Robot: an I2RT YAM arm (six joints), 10 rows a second.
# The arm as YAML. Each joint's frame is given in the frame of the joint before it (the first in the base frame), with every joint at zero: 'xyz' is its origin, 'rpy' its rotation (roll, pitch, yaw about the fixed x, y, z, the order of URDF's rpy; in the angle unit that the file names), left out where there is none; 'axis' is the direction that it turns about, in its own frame. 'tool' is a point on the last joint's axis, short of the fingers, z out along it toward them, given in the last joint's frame.
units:
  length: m
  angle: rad
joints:
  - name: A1
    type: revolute
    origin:
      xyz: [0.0, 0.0, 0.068]
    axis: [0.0, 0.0, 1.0]
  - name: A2
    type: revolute
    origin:
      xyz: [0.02, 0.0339, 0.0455]
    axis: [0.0, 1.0, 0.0]
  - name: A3
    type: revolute
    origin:
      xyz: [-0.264, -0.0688, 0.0]
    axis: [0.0, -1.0, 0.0]
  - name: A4
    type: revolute
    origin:
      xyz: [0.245, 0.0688, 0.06]
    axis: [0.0, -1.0, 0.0]
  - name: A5
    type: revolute
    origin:
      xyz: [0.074, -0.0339, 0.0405]
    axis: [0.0, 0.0, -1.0]
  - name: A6
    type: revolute
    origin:
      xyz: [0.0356, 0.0, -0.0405]
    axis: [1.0, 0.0, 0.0]
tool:
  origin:
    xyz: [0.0, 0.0, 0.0]
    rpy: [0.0, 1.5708, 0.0]
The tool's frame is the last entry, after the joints.
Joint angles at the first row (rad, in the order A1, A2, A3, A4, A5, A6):
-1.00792, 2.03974, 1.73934, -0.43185, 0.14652, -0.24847
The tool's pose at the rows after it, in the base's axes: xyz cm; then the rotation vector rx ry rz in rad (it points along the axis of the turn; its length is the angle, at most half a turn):
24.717, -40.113, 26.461, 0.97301, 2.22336, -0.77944
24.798, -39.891, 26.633, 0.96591, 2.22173, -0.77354
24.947, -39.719, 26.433, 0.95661, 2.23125, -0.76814
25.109, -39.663, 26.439, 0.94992, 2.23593, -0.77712
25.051, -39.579, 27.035, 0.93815, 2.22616, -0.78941
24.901, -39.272, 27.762, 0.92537, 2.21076, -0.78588
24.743, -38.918, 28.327, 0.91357, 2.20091, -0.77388
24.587, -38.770, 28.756, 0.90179, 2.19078, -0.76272
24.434, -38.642, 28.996, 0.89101, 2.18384, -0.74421
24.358, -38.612, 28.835, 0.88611, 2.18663, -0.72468
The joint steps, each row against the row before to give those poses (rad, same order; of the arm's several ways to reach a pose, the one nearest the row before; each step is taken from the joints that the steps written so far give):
0.00015, -0.00702, 0.00344, -0.00607, -0.00315, 0.00138
0.00362, -0.00708, -0.00421, -0.00062, -0.00482, 0.00077
0.00449, -0.00077, -0.00719, 0.00075, -0.00212, -0.00424
0.00411, 0.00153, 0.00216, -0.00002, 0.00737, -0.00584
-0.00001, -0.00958, 0.00477, 0.00079, 0.00083, -0.00749
0.00000, -0.01964, -0.00465, 0.00115, -0.01176, -0.00077
0.00010, -0.01898, -0.00754, -0.00219, -0.01568, 0.00082
-0.00242, -0.01163, -0.00250, 0.00067, -0.01715, -0.00083
-0.00295, -0.00939, -0.00514, 0.00074, -0.02139, 0.00082
-0.00234, -0.00133, -0.00634, -0.00027, -0.01660, 0.00110

